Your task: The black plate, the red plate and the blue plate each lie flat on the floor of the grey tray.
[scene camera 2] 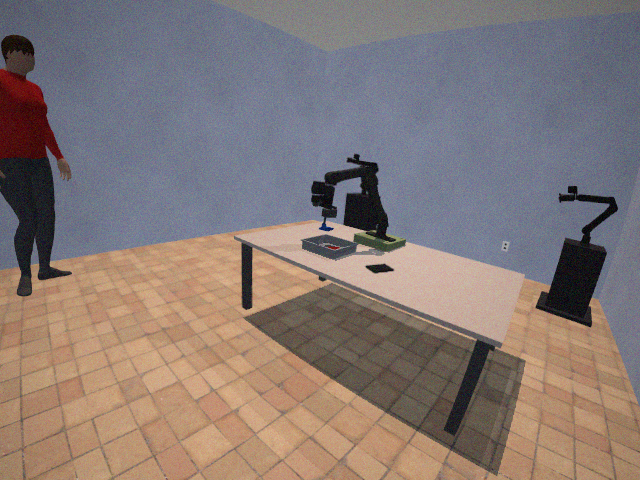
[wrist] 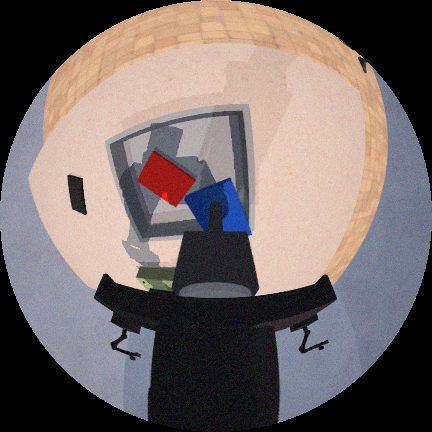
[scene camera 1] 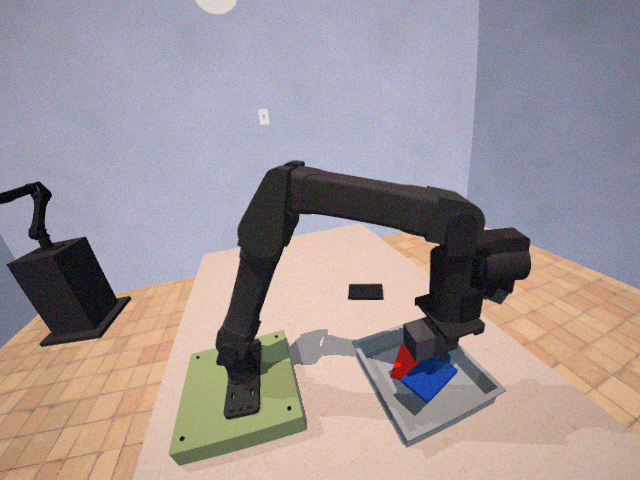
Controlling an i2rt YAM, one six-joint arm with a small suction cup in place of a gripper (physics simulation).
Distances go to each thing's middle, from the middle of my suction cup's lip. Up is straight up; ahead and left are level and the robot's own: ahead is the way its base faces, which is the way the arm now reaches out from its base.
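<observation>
From my suction cup: grey tray (scene camera 1: 473, 388) 10 cm below, 6 cm to the left. Blue plate (scene camera 1: 424, 380) 2 cm below, 3 cm behind, 1 cm to the right. Red plate (wrist: 159, 175) 12 cm below, 10 cm to the left.
</observation>
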